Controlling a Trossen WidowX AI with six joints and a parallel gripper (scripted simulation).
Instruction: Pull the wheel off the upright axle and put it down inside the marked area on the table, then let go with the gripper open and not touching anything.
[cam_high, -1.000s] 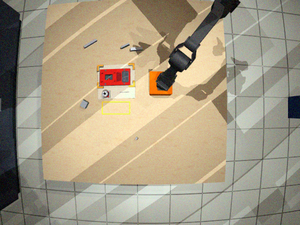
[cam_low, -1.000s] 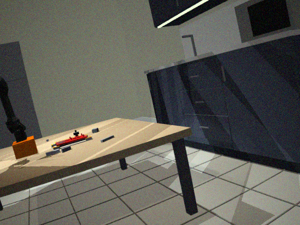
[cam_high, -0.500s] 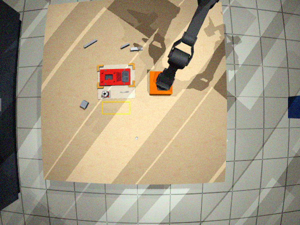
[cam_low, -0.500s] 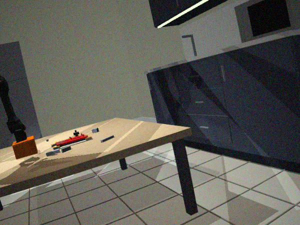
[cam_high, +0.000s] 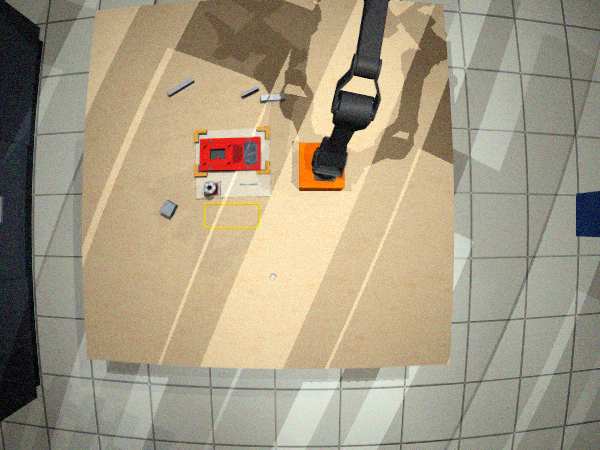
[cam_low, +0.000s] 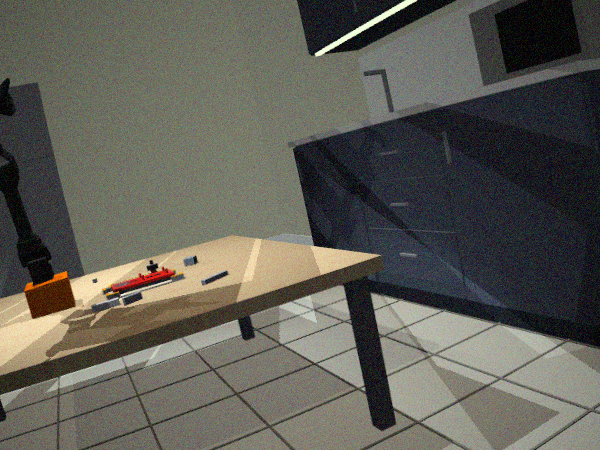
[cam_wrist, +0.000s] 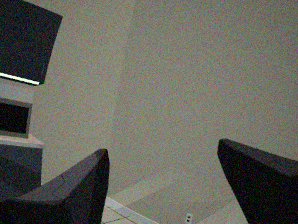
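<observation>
Right now the wheel is 29 cm ahead of my gripper tip, 53 cm to the left of it and 60 cm below it. Also, from my gripper tip: tiny grey piece (8 cm ahead, 81 cm to the left, 63 cm below).
</observation>
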